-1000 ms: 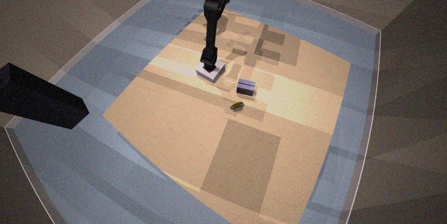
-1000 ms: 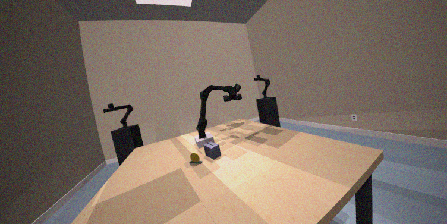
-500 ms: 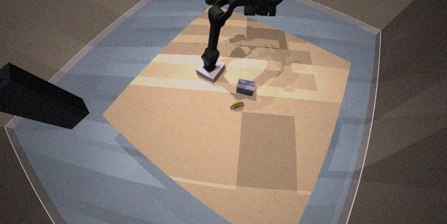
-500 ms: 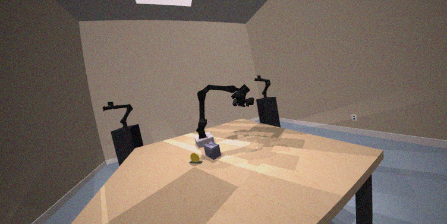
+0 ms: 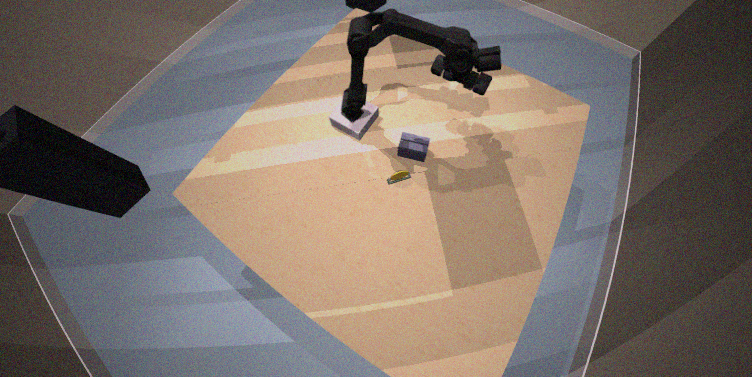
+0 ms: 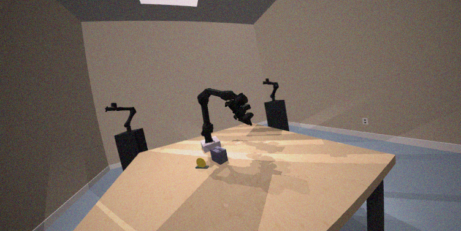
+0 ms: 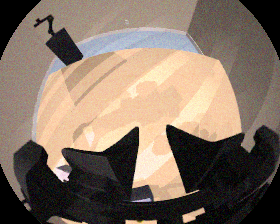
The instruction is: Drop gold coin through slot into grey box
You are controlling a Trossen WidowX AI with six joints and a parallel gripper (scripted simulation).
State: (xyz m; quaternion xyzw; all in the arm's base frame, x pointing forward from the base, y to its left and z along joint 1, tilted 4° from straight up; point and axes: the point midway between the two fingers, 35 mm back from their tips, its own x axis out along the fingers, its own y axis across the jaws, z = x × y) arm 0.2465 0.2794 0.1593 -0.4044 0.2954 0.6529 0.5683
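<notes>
Now: gripper tip 36 cm to the left of the gold coin, 15 cm above it and 4 cm short of it.
</notes>
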